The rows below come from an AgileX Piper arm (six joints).
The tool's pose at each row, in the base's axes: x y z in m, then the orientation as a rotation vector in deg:
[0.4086, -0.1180, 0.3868, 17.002, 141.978, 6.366]
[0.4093, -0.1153, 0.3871, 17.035, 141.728, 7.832]
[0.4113, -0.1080, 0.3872, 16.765, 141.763, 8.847]
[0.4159, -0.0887, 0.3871, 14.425, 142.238, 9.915]
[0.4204, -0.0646, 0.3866, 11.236, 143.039, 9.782]
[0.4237, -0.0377, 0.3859, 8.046, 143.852, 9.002]
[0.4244, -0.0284, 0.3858, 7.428, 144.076, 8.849]
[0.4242, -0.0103, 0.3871, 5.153, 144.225, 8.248]
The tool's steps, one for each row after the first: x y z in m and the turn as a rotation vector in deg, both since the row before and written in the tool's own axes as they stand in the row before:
[-0.0001, 0.0028, 0.0002, -1.064, -0.065, 0.392]
[0.0002, 0.0075, 0.0013, -0.783, 0.153, 0.052]
[0.0012, 0.0195, 0.0036, -1.279, 0.524, -1.439]
[0.0021, 0.0240, 0.0047, -0.587, 0.719, -2.339]
[0.0026, 0.0266, 0.0046, -0.119, 0.718, -2.480]
[0.0008, 0.0092, 0.0012, -0.015, 0.212, -0.478]
[0.0017, 0.0181, 0.0003, -0.085, 0.123, -1.774]

